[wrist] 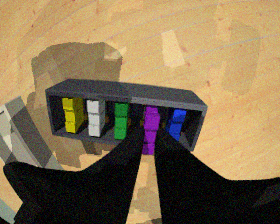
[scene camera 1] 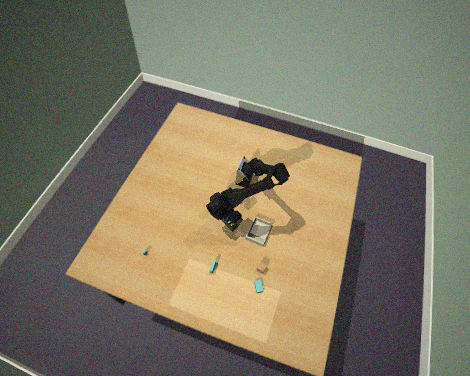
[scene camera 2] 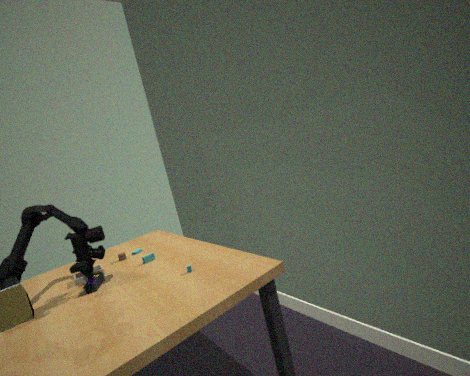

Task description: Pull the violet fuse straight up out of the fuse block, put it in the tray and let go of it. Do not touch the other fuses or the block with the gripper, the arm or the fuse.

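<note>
There's a violet fuse held in the gripper (scene camera 2: 91,278), and the gripper can be seen in the wrist view (wrist: 149,133) too.
</note>
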